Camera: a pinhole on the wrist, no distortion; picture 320 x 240 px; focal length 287.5 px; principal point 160.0 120.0 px. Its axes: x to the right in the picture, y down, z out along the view. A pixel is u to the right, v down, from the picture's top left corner.
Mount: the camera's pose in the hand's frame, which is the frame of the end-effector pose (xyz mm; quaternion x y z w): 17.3 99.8 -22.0 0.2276 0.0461 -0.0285 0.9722
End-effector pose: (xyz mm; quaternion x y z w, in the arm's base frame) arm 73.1 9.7 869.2 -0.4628 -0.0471 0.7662 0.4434
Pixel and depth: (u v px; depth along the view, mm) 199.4 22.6 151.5
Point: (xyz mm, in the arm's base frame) 7.6 81.2 895.8
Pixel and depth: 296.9 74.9 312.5
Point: -69.0 271.4 912.8
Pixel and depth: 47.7 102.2 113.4
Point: -12.5 -3.3 905.8
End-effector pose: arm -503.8 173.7 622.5 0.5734 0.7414 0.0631 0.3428
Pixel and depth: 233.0 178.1 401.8
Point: -318.5 201.2 275.9
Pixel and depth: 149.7 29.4 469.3
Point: -507.3 15.9 241.9
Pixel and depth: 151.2 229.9 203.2
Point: -330.8 171.1 499.8
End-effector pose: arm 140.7 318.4 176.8 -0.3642 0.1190 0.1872 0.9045
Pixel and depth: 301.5 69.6 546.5
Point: 561.2 518.8 490.6
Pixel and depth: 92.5 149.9 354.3
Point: 143.3 519.1 428.1
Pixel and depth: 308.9 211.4 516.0
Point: 477.7 747.7 395.5
